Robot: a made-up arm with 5 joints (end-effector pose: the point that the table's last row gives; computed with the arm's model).
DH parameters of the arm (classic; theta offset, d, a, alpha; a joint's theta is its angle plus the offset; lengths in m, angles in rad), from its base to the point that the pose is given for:
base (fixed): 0 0.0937 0.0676 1.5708
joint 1: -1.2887 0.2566 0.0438 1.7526
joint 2: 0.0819 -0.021 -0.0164 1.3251
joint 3: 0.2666 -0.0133 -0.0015 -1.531
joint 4: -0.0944 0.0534 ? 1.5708
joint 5: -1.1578 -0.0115 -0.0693 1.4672
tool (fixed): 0.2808 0.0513 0 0
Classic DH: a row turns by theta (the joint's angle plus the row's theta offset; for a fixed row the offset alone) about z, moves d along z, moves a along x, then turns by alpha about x.
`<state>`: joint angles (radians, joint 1 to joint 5).
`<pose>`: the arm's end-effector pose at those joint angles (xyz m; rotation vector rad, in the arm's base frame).
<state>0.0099 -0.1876 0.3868 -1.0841 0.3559</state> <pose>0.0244 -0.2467 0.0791 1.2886 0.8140 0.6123</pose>
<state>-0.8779 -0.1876 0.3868 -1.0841 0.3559</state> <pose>0.0290 -0.2467 0.1179 1.5654 1.5270 -0.0005</pose>
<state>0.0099 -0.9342 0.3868 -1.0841 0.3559</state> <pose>0.0223 -0.2753 0.0678 1.7774 0.6439 1.2133</pose>
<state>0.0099 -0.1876 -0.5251 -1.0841 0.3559</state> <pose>0.0474 -0.2401 0.0232 0.9515 -0.0068 1.0612</pose>
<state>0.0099 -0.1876 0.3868 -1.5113 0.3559</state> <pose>0.0293 -0.2419 0.0940 1.7096 0.6360 0.6641</pose>
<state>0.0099 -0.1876 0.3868 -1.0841 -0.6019</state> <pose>-0.0437 -0.2065 0.0857 1.1079 0.0308 0.0061</pose>
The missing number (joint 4, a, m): 0.123
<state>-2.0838 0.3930 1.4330 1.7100 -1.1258</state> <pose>0.1996 -0.3105 -0.0162 -0.9427 -1.7440 -1.9446</pose>
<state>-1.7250 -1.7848 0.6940 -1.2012 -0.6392</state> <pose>0.0452 -0.3495 0.2021 2.4245 0.8902 -1.6661</pose>
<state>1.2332 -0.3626 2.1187 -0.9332 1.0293</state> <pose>0.0635 -0.2493 0.0985 1.1428 2.0092 0.6754</pose>
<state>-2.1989 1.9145 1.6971 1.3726 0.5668</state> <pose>0.0171 -0.1899 0.0461 1.0022 0.0118 0.2335</pose>
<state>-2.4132 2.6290 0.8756 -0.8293 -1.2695</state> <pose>0.0029 -0.2493 0.2957 -1.7120 0.8810 1.9686</pose>
